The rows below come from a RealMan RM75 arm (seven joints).
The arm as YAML. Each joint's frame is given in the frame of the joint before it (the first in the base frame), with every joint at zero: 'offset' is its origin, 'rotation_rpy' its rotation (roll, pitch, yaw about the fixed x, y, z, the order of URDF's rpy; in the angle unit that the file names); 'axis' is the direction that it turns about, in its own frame. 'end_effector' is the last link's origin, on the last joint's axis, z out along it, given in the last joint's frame.
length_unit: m
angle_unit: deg
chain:
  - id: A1
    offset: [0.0, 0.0, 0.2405]
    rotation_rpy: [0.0, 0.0, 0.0]
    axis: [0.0, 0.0, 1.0]
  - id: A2
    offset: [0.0, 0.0, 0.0]
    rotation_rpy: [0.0, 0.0, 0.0]
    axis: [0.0, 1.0, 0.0]
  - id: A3
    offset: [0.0, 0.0, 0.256]
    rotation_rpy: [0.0, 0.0, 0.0]
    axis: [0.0, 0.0, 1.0]
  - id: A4
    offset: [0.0, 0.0, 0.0]
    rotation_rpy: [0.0, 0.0, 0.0]
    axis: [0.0, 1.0, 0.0]
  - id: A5
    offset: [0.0, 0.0, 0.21]
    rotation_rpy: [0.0, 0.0, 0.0]
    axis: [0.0, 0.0, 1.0]
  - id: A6
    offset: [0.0, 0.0, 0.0]
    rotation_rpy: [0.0, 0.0, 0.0]
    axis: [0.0, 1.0, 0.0]
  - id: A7
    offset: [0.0, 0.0, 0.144]
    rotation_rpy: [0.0, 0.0, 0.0]
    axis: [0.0, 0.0, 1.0]
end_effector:
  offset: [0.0, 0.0, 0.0]
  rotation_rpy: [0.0, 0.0, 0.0]
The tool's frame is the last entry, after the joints.
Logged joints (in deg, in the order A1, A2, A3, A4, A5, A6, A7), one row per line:
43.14, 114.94, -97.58, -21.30, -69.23, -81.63, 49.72
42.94, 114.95, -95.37, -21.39, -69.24, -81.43, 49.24
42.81, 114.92, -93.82, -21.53, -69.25, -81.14, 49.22
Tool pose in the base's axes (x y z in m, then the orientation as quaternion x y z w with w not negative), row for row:
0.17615, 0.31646, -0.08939, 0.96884, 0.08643, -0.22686, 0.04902
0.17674, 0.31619, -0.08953, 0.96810, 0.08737, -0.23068, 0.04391
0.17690, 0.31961, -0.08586, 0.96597, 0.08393, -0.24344, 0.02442
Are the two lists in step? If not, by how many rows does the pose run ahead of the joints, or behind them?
The pose runs 2 rows behind the joints: the pose in row i belongs to the joints in row i - 2.
